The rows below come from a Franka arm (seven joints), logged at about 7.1 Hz.
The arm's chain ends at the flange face. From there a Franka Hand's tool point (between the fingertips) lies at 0.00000 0.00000 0.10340 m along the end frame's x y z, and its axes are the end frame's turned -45 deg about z.
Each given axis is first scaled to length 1.
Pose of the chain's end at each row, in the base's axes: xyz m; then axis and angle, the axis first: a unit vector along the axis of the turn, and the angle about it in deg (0 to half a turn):
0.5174 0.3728 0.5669 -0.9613 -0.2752 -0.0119 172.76
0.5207 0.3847 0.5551 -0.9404 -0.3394 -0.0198 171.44
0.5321 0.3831 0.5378 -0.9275 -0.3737 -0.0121 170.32
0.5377 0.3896 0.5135 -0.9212 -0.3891 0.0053 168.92
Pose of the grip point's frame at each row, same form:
0.5162 0.3860 0.4644 -0.7824 -0.6218 -0.0352 173.83
0.5193 0.4006 0.4529 -0.7383 -0.6729 -0.0469 172.96
0.5279 0.4002 0.4359 -0.7132 -0.6996 -0.0435 171.59
0.5290 0.4075 0.4120 -0.7018 -0.7116 -0.0322 169.53

